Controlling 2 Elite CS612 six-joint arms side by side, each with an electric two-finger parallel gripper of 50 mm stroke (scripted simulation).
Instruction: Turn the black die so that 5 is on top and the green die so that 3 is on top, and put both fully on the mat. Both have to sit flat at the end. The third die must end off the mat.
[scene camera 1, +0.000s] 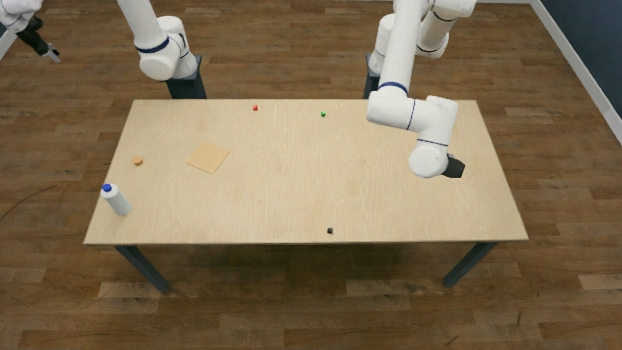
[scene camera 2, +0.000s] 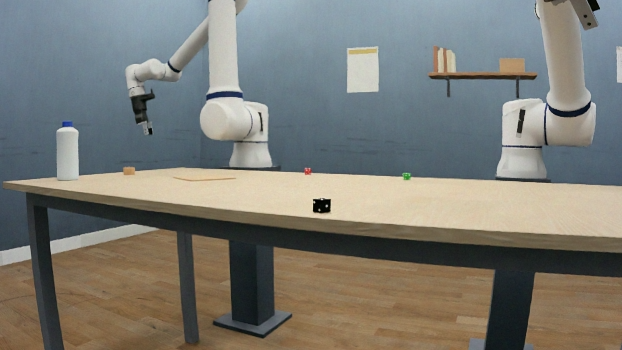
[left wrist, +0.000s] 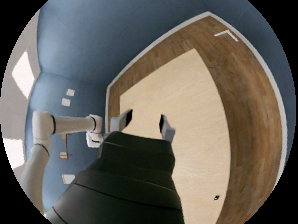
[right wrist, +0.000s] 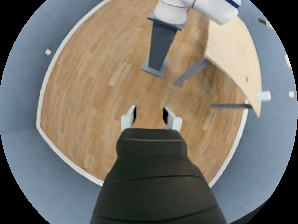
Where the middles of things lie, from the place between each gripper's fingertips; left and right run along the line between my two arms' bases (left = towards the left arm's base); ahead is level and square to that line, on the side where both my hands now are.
The tan mat (scene camera 1: 208, 157) is 29 cm behind my left hand, 93 cm to the right of it and 32 cm below it. The rest, counted from my left hand: white bottle (scene camera 2: 67, 137) (4 cm behind, 124 cm to the right, 24 cm below).
The white bottle is 79 cm ahead of my right hand, 47 cm to the left of it and 9 cm below it. The rest, counted from my right hand: tan mat (54 cm ahead, 79 cm to the left, 17 cm below).
